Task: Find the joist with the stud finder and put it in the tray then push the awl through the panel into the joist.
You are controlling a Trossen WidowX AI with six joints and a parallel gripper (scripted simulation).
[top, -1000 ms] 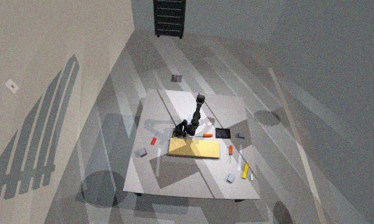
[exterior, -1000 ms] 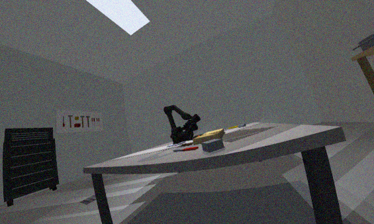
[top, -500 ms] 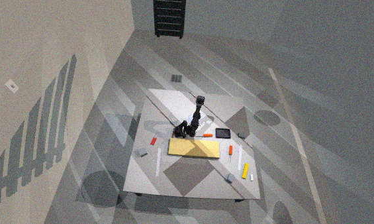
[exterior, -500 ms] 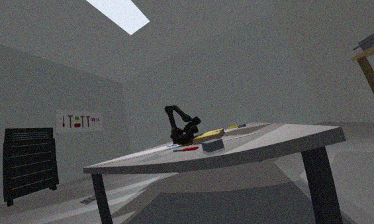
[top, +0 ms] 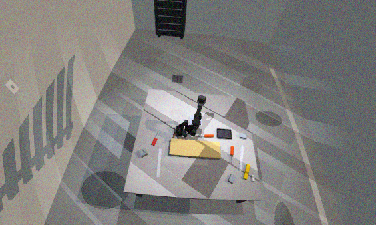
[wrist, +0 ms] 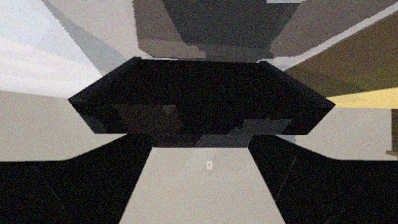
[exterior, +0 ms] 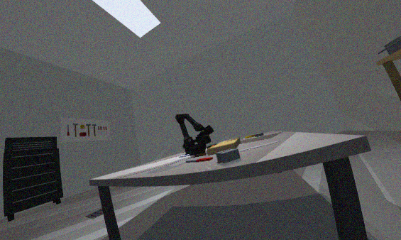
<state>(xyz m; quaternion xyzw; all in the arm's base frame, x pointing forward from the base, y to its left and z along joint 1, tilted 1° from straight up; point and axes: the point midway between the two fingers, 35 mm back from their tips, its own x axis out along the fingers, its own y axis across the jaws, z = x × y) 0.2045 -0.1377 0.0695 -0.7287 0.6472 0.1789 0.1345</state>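
My gripper tip is now 10 mm short of the awl, 30 mm to the left of it and 60 mm above it. Round my gripper tip: black tray: 120 mm behind, 500 mm to the left, 60 mm below; then yellow bar: 260 mm ahead, 790 mm to the left, 60 mm below; then black stud finder: 10 mm ahead, 10 mm below.
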